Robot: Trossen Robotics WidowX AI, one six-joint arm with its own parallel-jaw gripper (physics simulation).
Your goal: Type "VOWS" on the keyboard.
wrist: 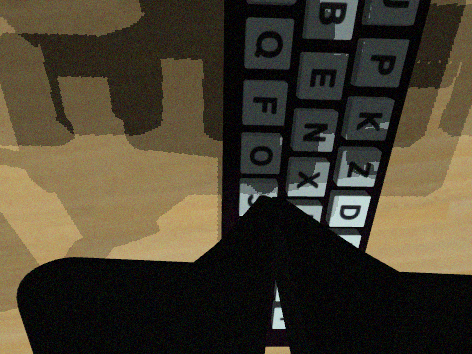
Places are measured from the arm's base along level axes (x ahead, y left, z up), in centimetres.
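Pixels of known places: gripper, fingertip midpoint: (269,208).
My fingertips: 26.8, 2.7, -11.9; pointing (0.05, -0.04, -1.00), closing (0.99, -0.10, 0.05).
Behind a point stands the place of what it marks, as x, y, z.
The black keyboard (231,125) @[25.6, 5.4, -13.5] runs from the top to the bottom of the wrist view, with grey keys whose letters are turned sideways. My gripper (269,208) @[26.8, 2.7, -11.9] is shut and empty, a black silhouette whose tip overlaps the lower right of the S key (249,191) @[26.1, 2.9, -13.0]. The S key is partly covered by it. The O key (252,154) @[26.3, 4.4, -13.0] is fully visible just above the S key. I cannot tell whether the tip touches a key. The V and W keys do not show readably; the gripper hides much of the keyboard's lower part.
The F key (251,102) @[26.4, 6.3, -13.0] and Q key (253,47) @[26.5, 8.0, -13.0] lie above the O key. The X key (298,175) @[28.1, 3.4, -13.0], N key (301,135) @[28.1, 5.0, -13.0], Z key (345,165) @[29.8, 3.7, -13.0] and D key (336,212) @[29.6, 1.6, -13.0] are to the right. The wooden table (430,225) @[35.0, -0.7, -14.8] shows on both sides, with dark shadows across it.
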